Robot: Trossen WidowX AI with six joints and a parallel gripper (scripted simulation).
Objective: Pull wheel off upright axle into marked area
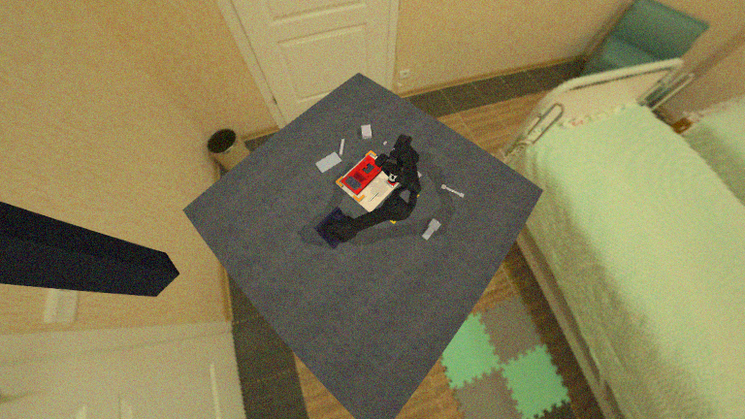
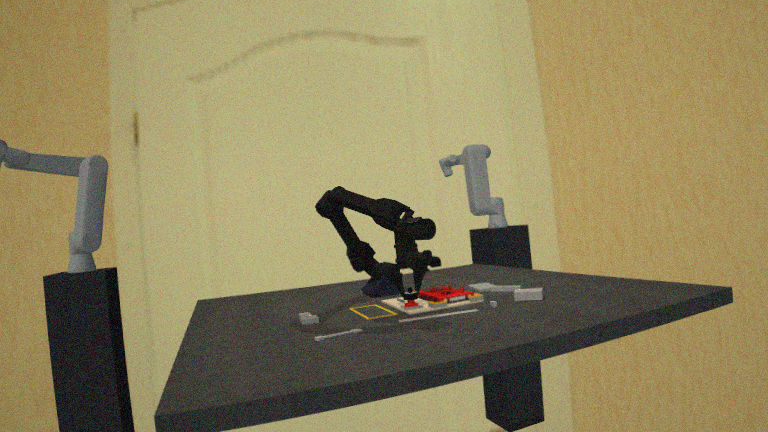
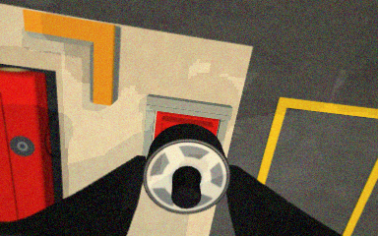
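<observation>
Right now the wheel is right at my gripper tip. Also, from my gripper tip: upright axle: right at my gripper tip.
</observation>
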